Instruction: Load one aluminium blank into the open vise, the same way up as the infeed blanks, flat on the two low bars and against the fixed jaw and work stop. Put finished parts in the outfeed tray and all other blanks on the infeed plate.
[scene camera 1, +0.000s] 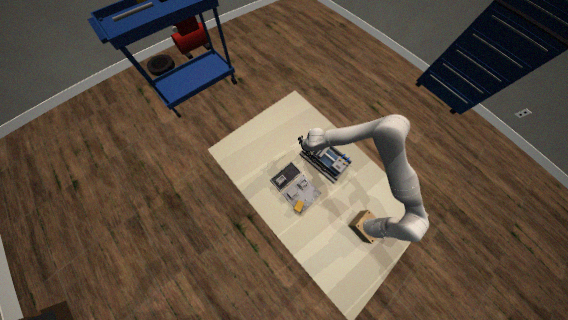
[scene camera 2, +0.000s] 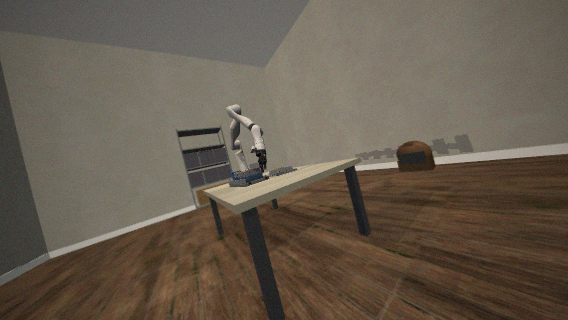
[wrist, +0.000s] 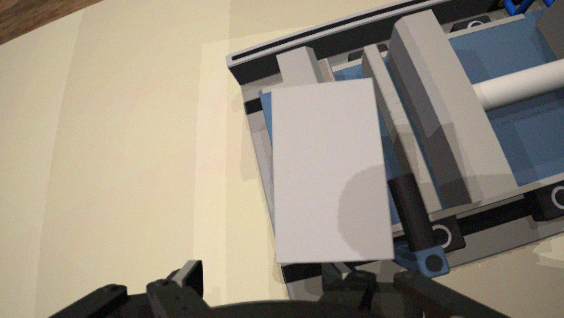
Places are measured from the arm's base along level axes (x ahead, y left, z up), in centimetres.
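Where they show: gripper, fingertip midpoint: (scene camera 2: 263, 171) (wrist: 262, 275); arm's base, origin of the base link: (scene camera 1: 370, 227) (scene camera 2: 244, 170).
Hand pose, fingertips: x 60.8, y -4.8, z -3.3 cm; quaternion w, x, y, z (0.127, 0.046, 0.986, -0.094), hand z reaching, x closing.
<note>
Things, the pixels of their top centre, and the offset from my fingertips. "spot": a spot on its surface instead.
- flat grey rectangular blank, middle of its top: (wrist: 327, 165) dx -4.4, dy -4.0, dz +7.1 cm
- vise, middle of its top: (wrist: 514, 64) (scene camera 1: 328, 153) (scene camera 2: 245, 170) dx -14.2, dy -8.4, dz +3.5 cm
- low bar, middle of its top: (wrist: 401, 120) dx -8.6, dy -7.1, dz +1.6 cm
- blue block, surface spot: (wrist: 434, 264) spot: dx -8.2, dy -0.1, dz +3.5 cm
- grey infeed plate, middle of its top: (scene camera 1: 301, 193) dx -21.4, dy +19.7, dz -5.6 cm
- grey piece, middle of its top: (scene camera 1: 303, 182) dx -17.0, dy +15.3, dz -2.1 cm
- orange block, middle of its top: (scene camera 1: 299, 205) dx -25.9, dy +26.8, dz -2.0 cm
- light part, middle of its top: (scene camera 1: 281, 179) dx -6.6, dy +24.7, dz -2.3 cm
A flat grey rectangular blank (wrist: 325, 170) lies over the fixed-jaw end of the vise (scene camera 1: 327, 164) (scene camera 2: 245, 179) (wrist: 260, 132), turned askew to the jaws. It covers most of the fixed jaw (wrist: 297, 65); its underside and contacts are hidden. A low bar (wrist: 400, 120) shows between it and the moving jaw (wrist: 450, 100). A black cylinder on a blue block (wrist: 434, 264) stands at its lower right corner. My gripper (scene camera 1: 301, 142) (scene camera 2: 263, 169) (wrist: 262, 275) is open, at the blank's near end; the right finger is partly hidden by the blank.
The grey infeed plate (scene camera 1: 310, 192) holds a blank (scene camera 1: 293, 194), another grey piece (scene camera 1: 303, 183) and an orange block (scene camera 1: 298, 206). Beside it, the dark outfeed tray (scene camera 1: 290, 171) holds a light part (scene camera 1: 281, 179). Blue handles (scene camera 1: 345, 157) stand at the vise's far end.
</note>
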